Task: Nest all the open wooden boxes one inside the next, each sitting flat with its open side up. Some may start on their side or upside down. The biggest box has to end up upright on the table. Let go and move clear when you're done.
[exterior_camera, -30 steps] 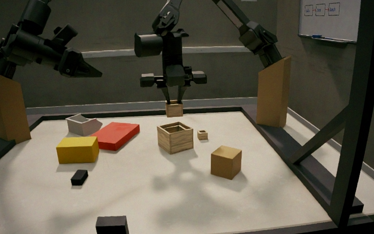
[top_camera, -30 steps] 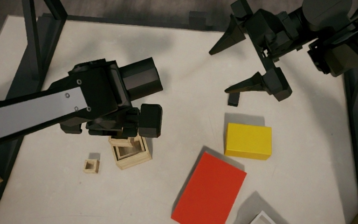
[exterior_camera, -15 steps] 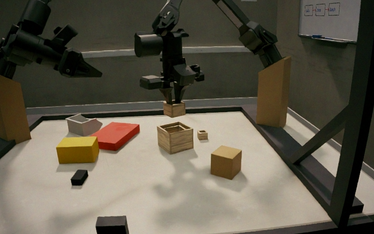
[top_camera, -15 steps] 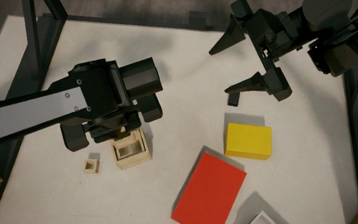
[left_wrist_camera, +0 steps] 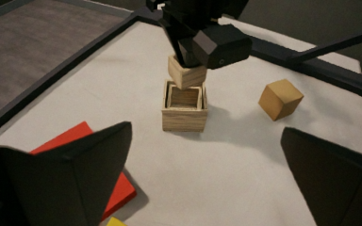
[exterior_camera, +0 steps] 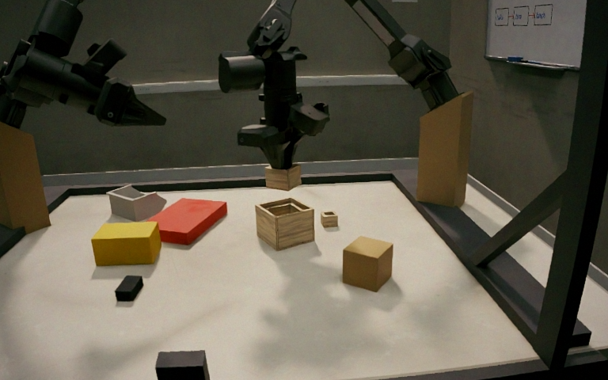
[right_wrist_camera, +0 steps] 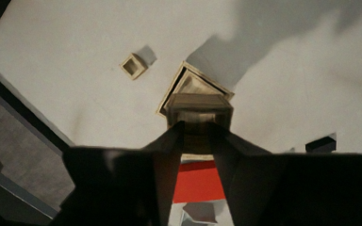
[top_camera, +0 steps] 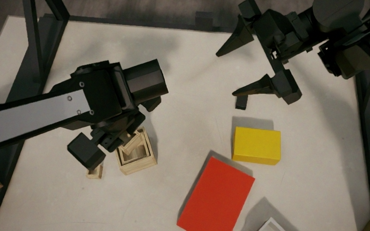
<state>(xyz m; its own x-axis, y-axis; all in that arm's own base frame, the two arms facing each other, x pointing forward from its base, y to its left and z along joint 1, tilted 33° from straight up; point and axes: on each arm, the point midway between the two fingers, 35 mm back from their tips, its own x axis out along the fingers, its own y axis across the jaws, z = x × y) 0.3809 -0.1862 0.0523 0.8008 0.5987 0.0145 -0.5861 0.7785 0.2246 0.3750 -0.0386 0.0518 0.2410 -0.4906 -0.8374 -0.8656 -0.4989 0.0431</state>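
Now: right hand 140 mm above the biggest wooden box. The rest, counted from my right hand: tan cube 170 mm behind, 120 mm to the right, 130 mm below; then red slab 90 mm ahead, 200 mm to the left, 150 mm below; then smallest wooden box 50 mm ahead, 90 mm to the right, 150 mm below.
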